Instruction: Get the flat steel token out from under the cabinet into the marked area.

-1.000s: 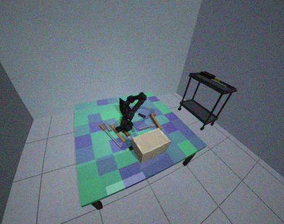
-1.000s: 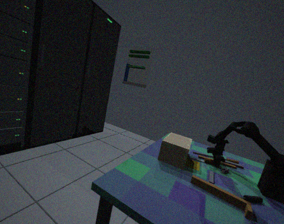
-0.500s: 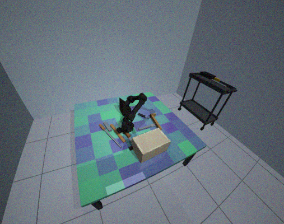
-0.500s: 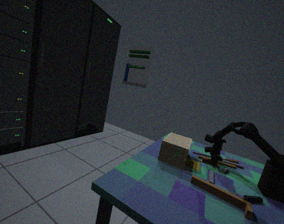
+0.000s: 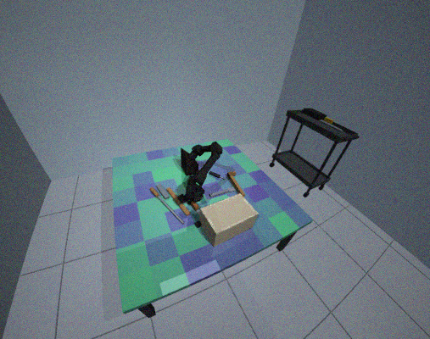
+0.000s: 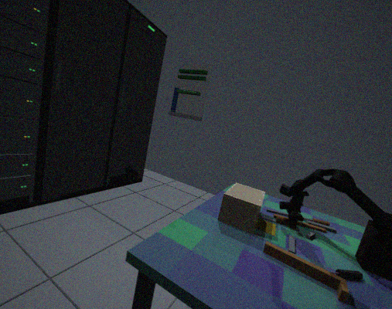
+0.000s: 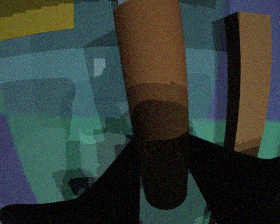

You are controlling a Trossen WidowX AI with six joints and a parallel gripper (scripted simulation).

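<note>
The short grey piece lies 110 mm behind my gripper tip and 40 mm to the left of it. The rest, counted from my gripper tip: yellow marked patch (120 mm ahead, 130 mm to the left, 10 mm below); then flat grey bar (180 mm behind, 160 mm to the right); then wooden stick (50 mm behind, 90 mm to the right).
</note>
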